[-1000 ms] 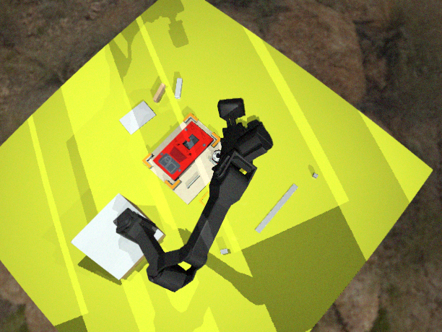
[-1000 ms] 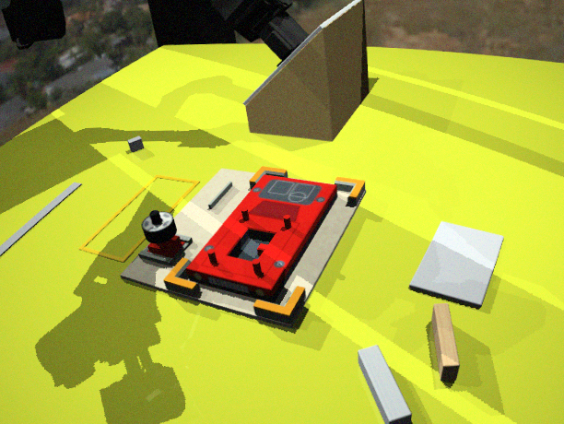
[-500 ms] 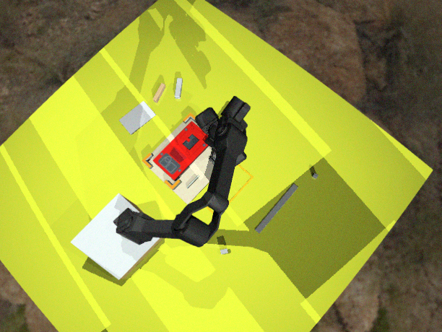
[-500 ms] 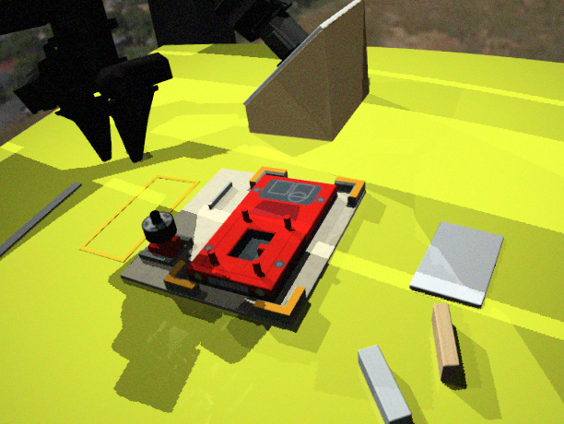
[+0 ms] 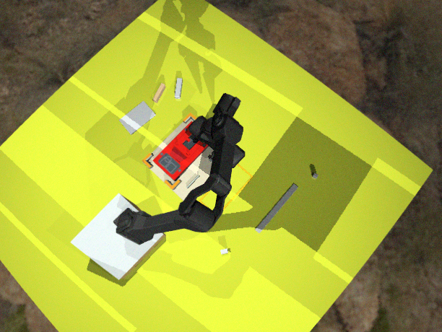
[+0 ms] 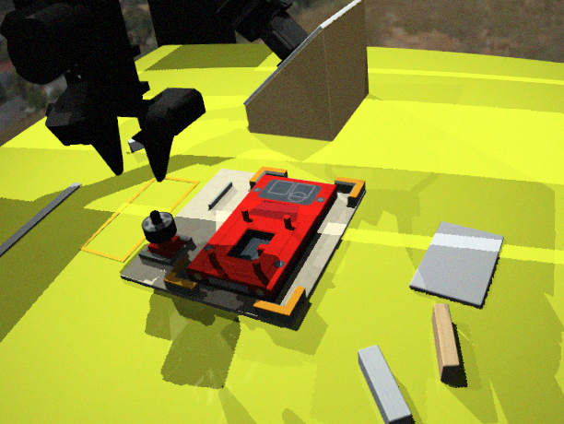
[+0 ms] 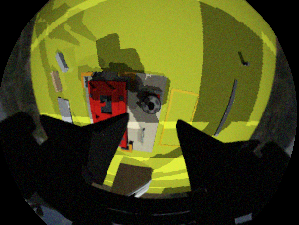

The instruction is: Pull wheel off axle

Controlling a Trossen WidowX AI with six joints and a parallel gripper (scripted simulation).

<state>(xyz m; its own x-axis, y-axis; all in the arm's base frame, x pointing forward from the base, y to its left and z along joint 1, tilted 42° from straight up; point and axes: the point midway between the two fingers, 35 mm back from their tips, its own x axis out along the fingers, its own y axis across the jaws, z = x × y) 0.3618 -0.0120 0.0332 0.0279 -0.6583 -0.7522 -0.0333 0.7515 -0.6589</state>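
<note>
Right now the wheel is 7 cm below my gripper tip. Round my gripper tip: grey bar (9 cm ahead, 31 cm to the left, 10 cm below); then wooden block (3 cm ahead, 35 cm to the left, 10 cm below); then long grey strip (2 cm ahead, 26 cm to the right, 11 cm below).
</note>
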